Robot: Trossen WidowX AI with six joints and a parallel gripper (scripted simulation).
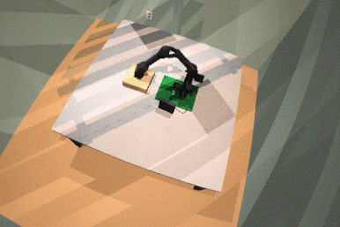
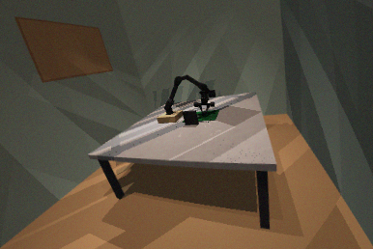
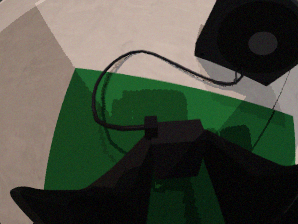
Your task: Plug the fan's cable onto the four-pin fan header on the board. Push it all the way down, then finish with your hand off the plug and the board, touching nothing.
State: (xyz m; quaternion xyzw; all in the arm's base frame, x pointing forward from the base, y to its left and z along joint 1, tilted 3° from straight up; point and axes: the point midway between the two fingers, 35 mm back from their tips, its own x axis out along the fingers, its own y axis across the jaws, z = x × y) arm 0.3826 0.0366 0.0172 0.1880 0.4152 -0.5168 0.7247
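The green circuit board lies 60 mm behind my gripper tip, 50 mm to the left of it and 60 mm below it. Round my gripper tip: black fan plug (10 mm to the left, 10 mm below); black fan (60 mm behind, 120 mm to the right, 10 mm above); four-pin fan header (90 mm behind, 30 mm to the left, 50 mm below).
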